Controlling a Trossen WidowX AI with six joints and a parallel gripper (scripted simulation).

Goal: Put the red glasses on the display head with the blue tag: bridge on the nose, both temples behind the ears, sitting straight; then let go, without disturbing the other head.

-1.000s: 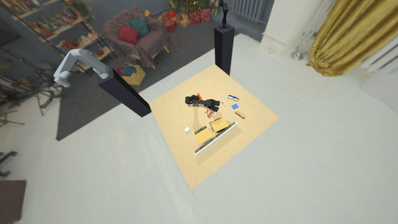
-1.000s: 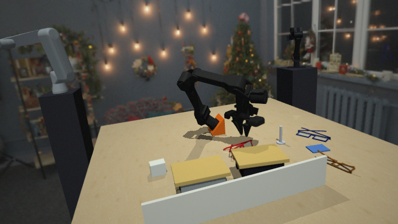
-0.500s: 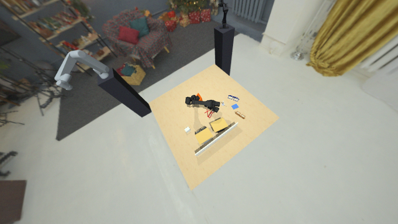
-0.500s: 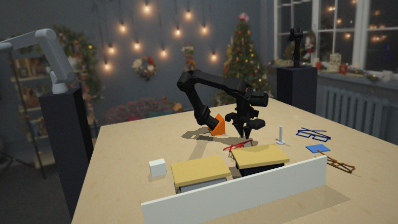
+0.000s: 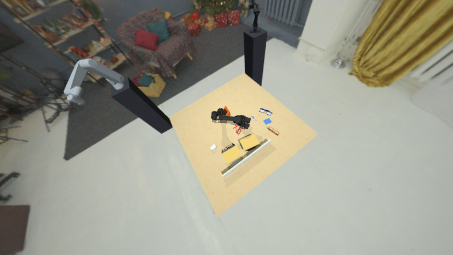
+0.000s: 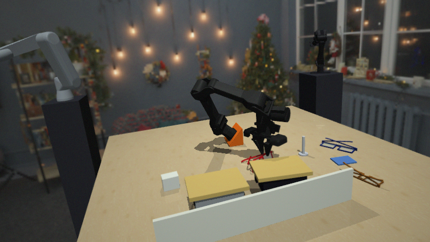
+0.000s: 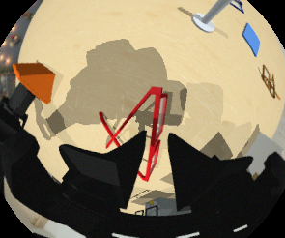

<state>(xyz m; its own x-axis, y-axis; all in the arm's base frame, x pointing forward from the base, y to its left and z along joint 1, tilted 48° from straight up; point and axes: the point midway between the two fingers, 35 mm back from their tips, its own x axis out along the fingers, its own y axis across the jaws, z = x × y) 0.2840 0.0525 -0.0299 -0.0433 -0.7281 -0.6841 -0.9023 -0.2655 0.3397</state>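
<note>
The grey post lies 19 cm to the left of my gripper tip, 2 cm below it and 2 cm behind it. Also, from my gripper tip: blue tag 30 cm to the left, 10 cm ahead, 4 cm below; white wall panel 33 cm ahead, 15 cm to the right, 1 cm above; dark display head 19 cm ahead, 4 cm to the right, 2 cm above.
</note>
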